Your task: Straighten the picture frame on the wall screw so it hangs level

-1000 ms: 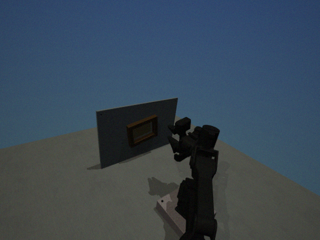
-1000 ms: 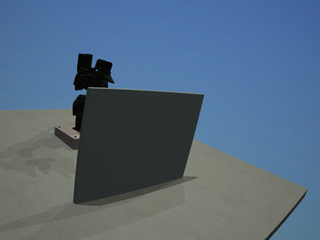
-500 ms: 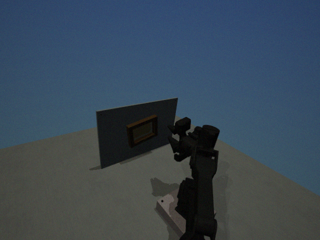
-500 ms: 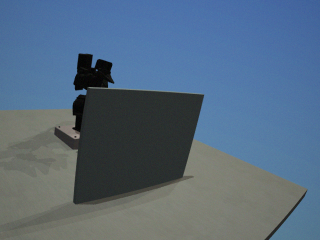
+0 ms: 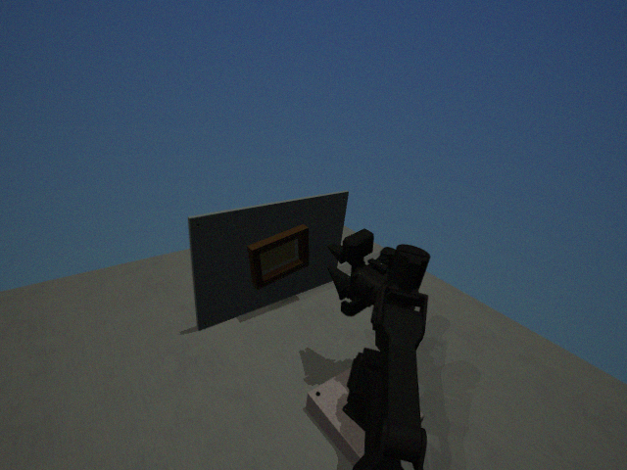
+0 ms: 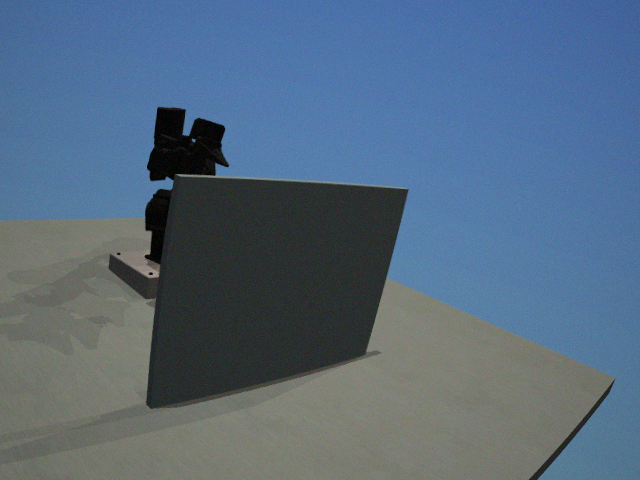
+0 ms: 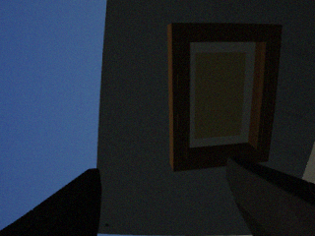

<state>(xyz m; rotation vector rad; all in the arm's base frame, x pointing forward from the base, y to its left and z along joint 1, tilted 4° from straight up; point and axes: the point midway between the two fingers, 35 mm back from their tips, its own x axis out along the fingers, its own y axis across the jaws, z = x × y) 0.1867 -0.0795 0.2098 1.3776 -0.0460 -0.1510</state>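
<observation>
Right now my gripper tip is 190 mm short of the picture frame, 30 mm to the left of it and 90 mm above it. The rest, counted from my gripper tip: grey wall panel 200 mm ahead, 30 mm to the right, 110 mm below.
</observation>
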